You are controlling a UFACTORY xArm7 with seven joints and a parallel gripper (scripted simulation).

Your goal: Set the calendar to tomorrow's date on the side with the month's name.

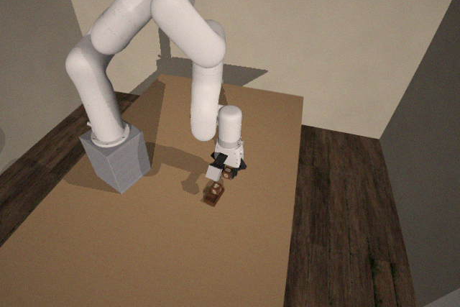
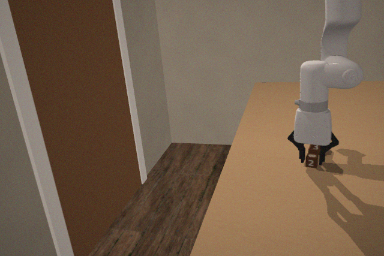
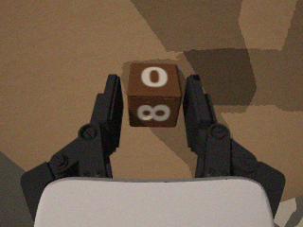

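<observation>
Right now my hand is 10 mm above the digit cube. The rest, counted from my hand: brown calendar tray (10 mm behind, 110 mm to the right, 20 mm below).
</observation>
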